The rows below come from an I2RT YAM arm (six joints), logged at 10 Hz.
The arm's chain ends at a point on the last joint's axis. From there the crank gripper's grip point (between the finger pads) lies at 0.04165 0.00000 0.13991 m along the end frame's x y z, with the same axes.
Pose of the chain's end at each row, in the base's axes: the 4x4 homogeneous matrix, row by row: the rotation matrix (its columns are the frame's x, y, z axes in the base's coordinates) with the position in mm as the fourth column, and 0 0 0 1 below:
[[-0.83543 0.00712 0.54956 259.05], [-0.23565 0.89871 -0.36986 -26.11], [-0.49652 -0.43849 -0.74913 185.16], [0 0 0 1]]
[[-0.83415 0.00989 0.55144 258.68], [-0.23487 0.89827 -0.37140 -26.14], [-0.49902 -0.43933 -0.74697 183.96], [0 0 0 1]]
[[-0.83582 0.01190 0.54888 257.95], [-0.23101 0.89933 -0.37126 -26.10], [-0.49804 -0.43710 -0.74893 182.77], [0 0 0 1]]
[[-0.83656 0.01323 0.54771 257.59], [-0.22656 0.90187 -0.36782 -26.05], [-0.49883 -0.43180 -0.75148 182.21], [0 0 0 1]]
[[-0.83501 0.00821 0.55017 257.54], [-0.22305 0.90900 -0.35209 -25.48], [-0.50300 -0.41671 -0.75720 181.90], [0 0 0 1]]
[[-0.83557 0.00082 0.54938 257.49], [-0.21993 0.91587 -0.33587 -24.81], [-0.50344 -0.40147 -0.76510 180.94], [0 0 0 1]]
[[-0.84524 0.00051 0.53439 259.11], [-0.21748 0.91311 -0.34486 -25.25], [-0.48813 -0.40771 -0.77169 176.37], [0 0 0 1]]
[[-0.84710 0.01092 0.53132 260.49], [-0.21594 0.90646 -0.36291 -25.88], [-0.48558 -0.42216 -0.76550 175.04], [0 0 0 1]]
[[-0.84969 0.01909 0.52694 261.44], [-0.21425 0.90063 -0.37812 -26.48], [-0.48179 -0.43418 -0.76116 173.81], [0 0 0 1]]
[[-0.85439 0.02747 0.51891 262.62], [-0.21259 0.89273 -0.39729 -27.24], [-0.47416 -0.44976 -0.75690 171.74], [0 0 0 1]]
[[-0.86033 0.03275 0.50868 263.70], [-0.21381 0.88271 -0.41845 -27.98], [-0.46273 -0.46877 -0.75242 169.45], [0 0 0 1]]
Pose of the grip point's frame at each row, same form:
[[-0.83543 0.00712 0.54956 301.14], [-0.23565 0.89871 -0.36986 -87.67], [-0.49652 -0.43849 -0.74913 59.67], [0 0 0 1]]
[[-0.83415 0.00989 0.55144 301.09], [-0.23487 0.89827 -0.37140 -87.88], [-0.49902 -0.43933 -0.74697 58.67], [0 0 0 1]]
[[-0.83582 0.01190 0.54888 299.93], [-0.23101 0.89933 -0.37126 -87.66], [-0.49804 -0.43710 -0.74893 57.24], [0 0 0 1]]
[[-0.83656 0.01323 0.54771 299.38], [-0.22656 0.90187 -0.36782 -86.95], [-0.49883 -0.43180 -0.75148 56.29], [0 0 0 1]]
[[-0.83501 0.00821 0.55017 299.74], [-0.22305 0.90900 -0.35209 -84.03], [-0.50300 -0.41671 -0.75720 55.01], [0 0 0 1]]
[[-0.83557 0.00082 0.54938 299.55], [-0.21993 0.91587 -0.33587 -80.96], [-0.50344 -0.40147 -0.76510 52.93], [0 0 0 1]]
[[-0.84524 0.00051 0.53439 298.67], [-0.21748 0.91311 -0.34486 -82.56], [-0.48813 -0.40771 -0.77169 48.07], [0 0 0 1]]
[[-0.84710 0.01092 0.53132 299.55], [-0.21594 0.90646 -0.36291 -85.65], [-0.48558 -0.42216 -0.76550 47.71], [0 0 0 1]]
[[-0.84969 0.01909 0.52694 299.77], [-0.21425 0.90063 -0.37812 -88.31], [-0.48179 -0.43418 -0.76116 47.25], [0 0 0 1]]
[[-0.85439 0.02747 0.51891 299.64], [-0.21259 0.89273 -0.39729 -91.68], [-0.47416 -0.44976 -0.75690 46.09], [0 0 0 1]]
[[-0.86033 0.03275 0.50868 299.04], [-0.21381 0.88271 -0.41845 -95.43], [-0.46273 -0.46877 -0.75242 44.91], [0 0 0 1]]

